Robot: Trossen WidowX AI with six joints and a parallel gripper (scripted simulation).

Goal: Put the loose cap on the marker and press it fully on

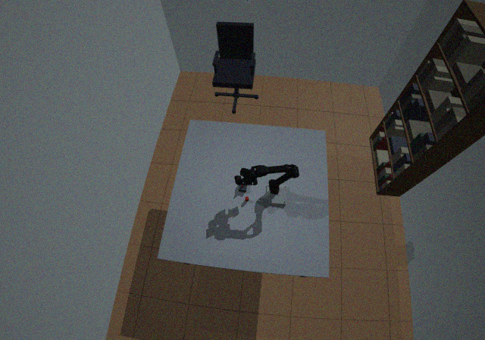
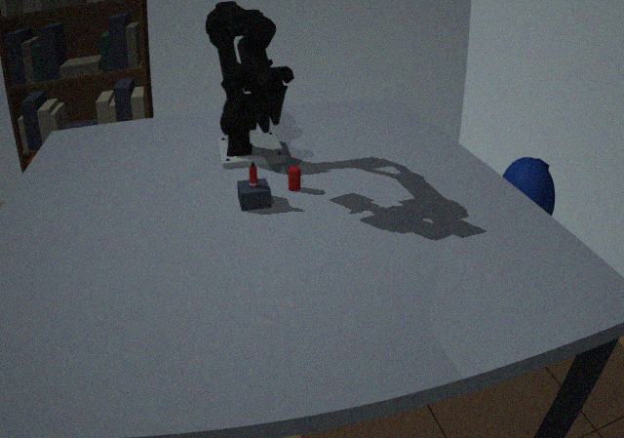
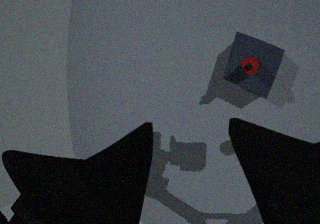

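Now: gripper tip 7 cm past the red cap, 5 cm to the right of it and 14 cm above it. Also, from my gripper tip: dark holder block: 4 cm to the right, 15 cm below.
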